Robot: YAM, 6 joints.
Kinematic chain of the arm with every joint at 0, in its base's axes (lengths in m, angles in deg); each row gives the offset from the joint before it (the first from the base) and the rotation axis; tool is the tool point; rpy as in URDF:
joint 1: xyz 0 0 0.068 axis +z
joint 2: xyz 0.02 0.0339 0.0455 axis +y
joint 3: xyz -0.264 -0.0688 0 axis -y
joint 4: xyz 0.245 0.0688 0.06 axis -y
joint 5: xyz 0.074 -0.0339 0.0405 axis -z
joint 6: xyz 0.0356 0 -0.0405 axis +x
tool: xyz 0 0 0 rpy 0 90 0
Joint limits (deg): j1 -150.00..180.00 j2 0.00..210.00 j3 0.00..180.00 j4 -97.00..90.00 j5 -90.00..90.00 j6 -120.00..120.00
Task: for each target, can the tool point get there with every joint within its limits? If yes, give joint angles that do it. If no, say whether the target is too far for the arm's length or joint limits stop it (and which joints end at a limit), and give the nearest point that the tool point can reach.
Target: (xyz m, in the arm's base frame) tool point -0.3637 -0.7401 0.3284
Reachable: no: too far | nearest point -0.2755 -0.5606 0.2750 | short by 0.207 m
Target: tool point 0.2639 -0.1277 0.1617
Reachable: yes | joints -28.73 98.33 25.13 75.46 -24.72 97.41
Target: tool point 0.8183 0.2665 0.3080
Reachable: no: too far | nearest point 0.5988 0.1950 0.2546 | short by 0.237 m
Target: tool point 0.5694 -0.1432 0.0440
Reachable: yes | joints -17.48 177.82 137.73 63.07 -75.66 -62.46
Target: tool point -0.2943 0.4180 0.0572
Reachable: yes | joints 128.94 147.79 103.75 -10.96 71.56 83.42
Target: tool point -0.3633 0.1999 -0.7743
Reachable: no: too far | nearest point -0.2859 0.1573 -0.3719 | short by 0.412 m
